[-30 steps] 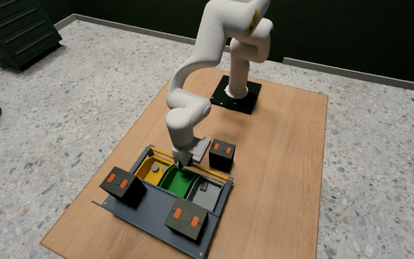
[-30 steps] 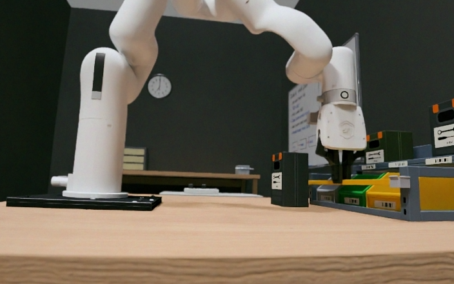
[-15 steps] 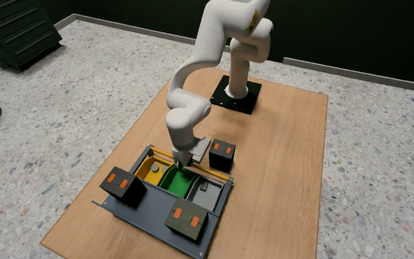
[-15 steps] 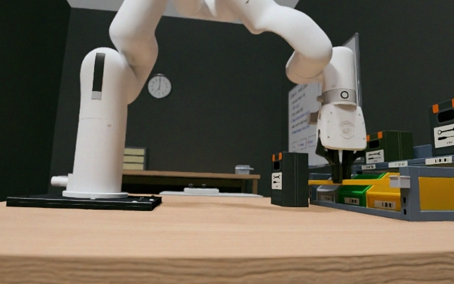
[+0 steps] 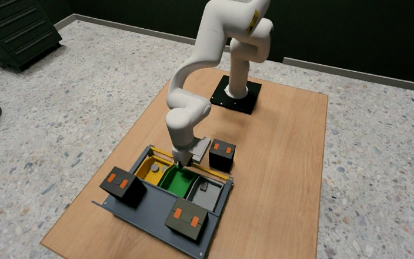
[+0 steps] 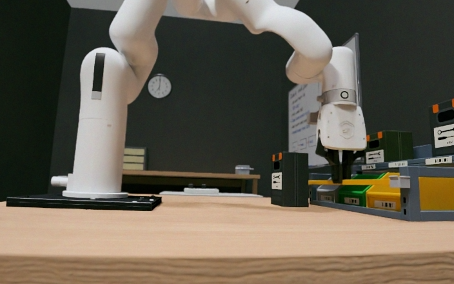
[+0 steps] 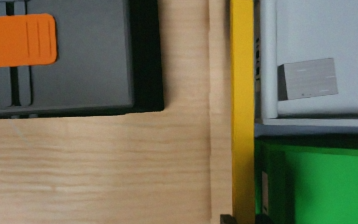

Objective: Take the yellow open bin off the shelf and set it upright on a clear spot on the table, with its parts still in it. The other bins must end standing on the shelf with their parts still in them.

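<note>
Now: hand 2 cm above the thin yellow strip. Also, from my hand: dark box (12 cm to the left, 7 cm behind, 1 cm below); green bin (11 cm ahead, 3 cm below, 1 cm to the right); grey shelf (13 cm ahead, 1 cm to the right, 1 cm below).
</note>
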